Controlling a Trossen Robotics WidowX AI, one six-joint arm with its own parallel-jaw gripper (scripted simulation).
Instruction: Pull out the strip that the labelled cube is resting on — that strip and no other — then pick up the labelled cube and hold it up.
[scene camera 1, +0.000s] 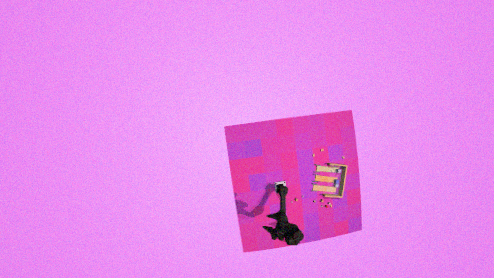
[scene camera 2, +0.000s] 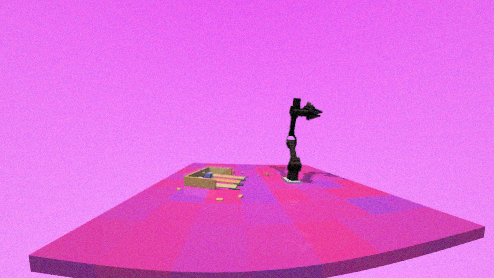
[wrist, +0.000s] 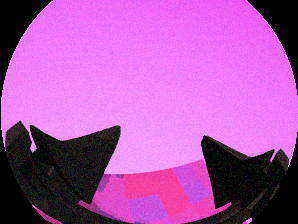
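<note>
The gripper (wrist: 163, 136) is empty, it's open and holds nothing. There's also a shallow wooden tray (scene camera 2: 196, 178) to be seen.
</note>
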